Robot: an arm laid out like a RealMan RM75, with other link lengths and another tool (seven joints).
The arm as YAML. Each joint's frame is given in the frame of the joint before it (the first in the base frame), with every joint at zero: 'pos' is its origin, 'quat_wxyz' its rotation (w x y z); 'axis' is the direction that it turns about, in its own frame. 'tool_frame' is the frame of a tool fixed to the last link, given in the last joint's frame.
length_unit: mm
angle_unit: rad
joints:
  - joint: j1
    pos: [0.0, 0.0, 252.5]
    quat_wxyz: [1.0, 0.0, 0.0, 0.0]
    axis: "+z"
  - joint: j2
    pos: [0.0, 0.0, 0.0]
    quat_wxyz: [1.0, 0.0, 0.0, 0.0]
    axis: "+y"
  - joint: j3
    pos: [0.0, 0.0, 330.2]
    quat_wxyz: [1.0, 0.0, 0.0, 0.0]
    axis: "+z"
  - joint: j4
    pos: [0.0, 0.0, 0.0]
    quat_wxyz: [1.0, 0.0, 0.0, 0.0]
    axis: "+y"
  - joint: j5
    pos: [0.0, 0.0, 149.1]
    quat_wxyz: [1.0, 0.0, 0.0, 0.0]
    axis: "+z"
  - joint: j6
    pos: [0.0, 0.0, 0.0]
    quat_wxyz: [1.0, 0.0, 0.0, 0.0]
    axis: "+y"
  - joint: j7
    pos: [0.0, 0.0, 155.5]
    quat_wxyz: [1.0, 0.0, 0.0, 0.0]
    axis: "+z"
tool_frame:
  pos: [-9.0, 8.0, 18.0]
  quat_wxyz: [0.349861, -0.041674, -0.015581, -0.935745]
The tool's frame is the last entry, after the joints.
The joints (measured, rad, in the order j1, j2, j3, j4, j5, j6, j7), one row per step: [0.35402, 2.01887, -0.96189, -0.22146, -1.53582, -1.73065, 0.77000]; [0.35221, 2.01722, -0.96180, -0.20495, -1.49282, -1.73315, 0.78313]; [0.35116, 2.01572, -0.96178, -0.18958, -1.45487, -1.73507, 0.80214]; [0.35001, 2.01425, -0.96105, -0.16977, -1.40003, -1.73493, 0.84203]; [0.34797, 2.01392, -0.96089, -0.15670, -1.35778, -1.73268, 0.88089]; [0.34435, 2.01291, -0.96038, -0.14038, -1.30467, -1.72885, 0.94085]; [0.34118, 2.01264, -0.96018, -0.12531, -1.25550, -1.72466, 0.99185]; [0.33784, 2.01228, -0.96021, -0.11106, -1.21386, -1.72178, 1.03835]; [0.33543, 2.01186, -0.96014, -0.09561, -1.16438, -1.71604, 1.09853]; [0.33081, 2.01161, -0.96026, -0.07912, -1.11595, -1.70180, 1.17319]
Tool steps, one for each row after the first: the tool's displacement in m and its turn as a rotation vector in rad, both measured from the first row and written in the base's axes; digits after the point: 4 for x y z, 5 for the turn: [-0.0003, 0.0037, 0.0044, 0.01772, 0.03296, -0.03442]; [-0.0004, 0.0070, 0.0084, 0.02818, 0.06485, -0.06966]; [0.0000, 0.0125, 0.0142, 0.03721, 0.11410, -0.12781]; [0.0010, 0.0166, 0.0186, 0.03960, 0.15443, -0.17765]; [0.0033, 0.0215, 0.0246, 0.03592, 0.21028, -0.24742]; [0.0057, 0.0258, 0.0300, 0.03521, 0.26167, -0.30819]; [0.0085, 0.0290, 0.0346, 0.03157, 0.30865, -0.36172]; [0.0120, 0.0333, 0.0401, 0.02495, 0.36665, -0.42559]; [0.0178, 0.0373, 0.0449, 0.00891, 0.42913, -0.50492]
